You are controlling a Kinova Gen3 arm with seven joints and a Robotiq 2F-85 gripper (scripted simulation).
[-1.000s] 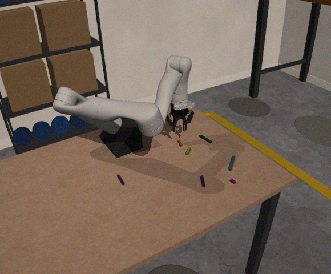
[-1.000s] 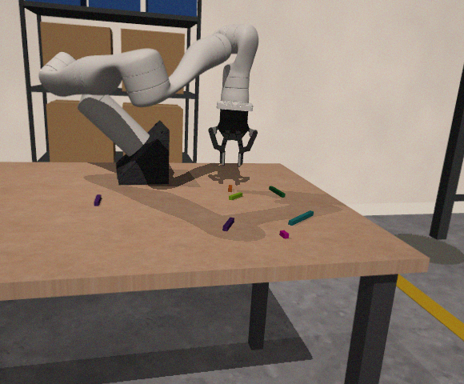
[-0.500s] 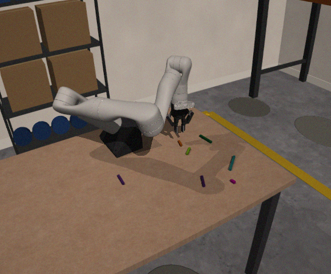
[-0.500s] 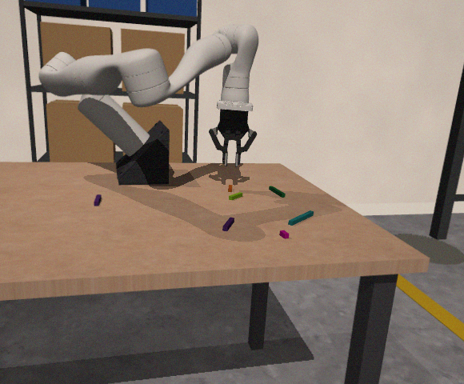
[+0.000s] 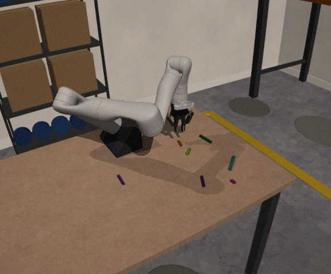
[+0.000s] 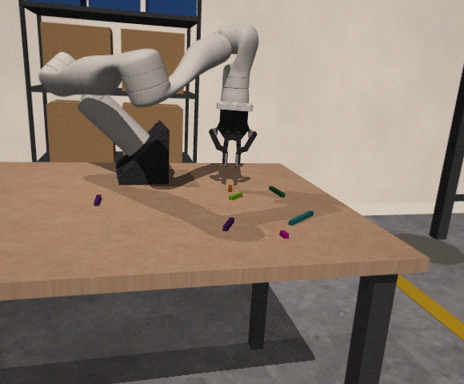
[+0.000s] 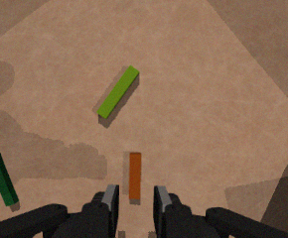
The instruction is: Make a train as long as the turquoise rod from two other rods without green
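Right now the orange rod is 80 mm below my hand. From my hand the other things lie so: turquoise rod 250 mm ahead, 130 mm to the left, 80 mm below; then lime rod 80 mm below, 80 mm ahead; then green rod 130 mm to the left, 80 mm below, 30 mm ahead.
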